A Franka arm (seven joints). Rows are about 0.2 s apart.
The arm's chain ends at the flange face. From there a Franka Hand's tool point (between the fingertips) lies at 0.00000 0.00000 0.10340 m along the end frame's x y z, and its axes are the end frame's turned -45 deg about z.
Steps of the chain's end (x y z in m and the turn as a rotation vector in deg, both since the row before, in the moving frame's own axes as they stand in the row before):
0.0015 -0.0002 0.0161 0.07 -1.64 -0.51
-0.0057 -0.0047 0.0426 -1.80 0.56 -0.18
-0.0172 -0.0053 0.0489 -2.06 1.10 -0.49
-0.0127 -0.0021 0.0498 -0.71 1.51 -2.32
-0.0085 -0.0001 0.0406 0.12 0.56 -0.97
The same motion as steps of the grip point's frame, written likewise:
-0.0008 -0.0013 0.0161 1.21 -1.11 -0.51
-0.0023 -0.0043 0.0425 -1.67 -0.88 -0.18
-0.0096 -0.0119 0.0488 -2.23 -0.68 -0.49
-0.0064 -0.0077 0.0498 -1.57 0.57 -2.32
-0.0051 -0.0055 0.0406 -0.31 0.48 -0.97

